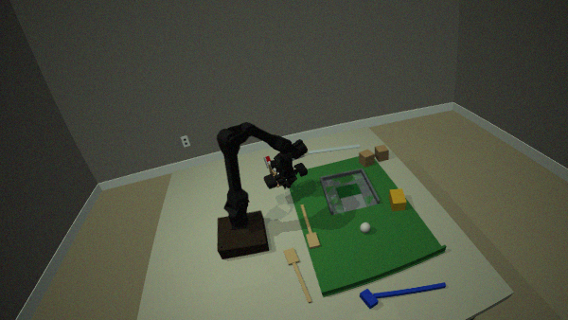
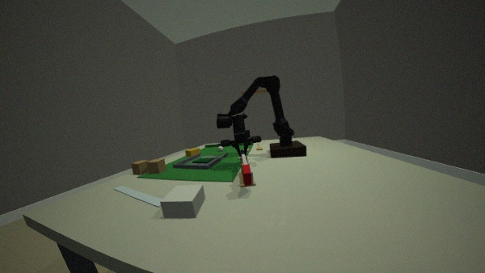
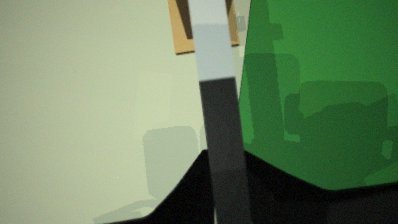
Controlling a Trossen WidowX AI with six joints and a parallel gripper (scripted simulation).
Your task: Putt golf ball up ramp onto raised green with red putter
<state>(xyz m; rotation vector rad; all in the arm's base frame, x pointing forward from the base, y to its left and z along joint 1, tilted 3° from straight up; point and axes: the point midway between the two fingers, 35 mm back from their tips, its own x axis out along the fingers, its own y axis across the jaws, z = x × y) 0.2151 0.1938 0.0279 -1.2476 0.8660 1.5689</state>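
My gripper tip is 13 cm to the right of the wooden stand and 4 cm past it. From my gripper tip the other things lie so: white golf ball: 33 cm to the right, 27 cm ahead, 1 cm below; then green mat: 27 cm ahead, 19 cm to the right, 3 cm below; then white block: 32 cm to the left, 8 cm ahead, 1 cm below.
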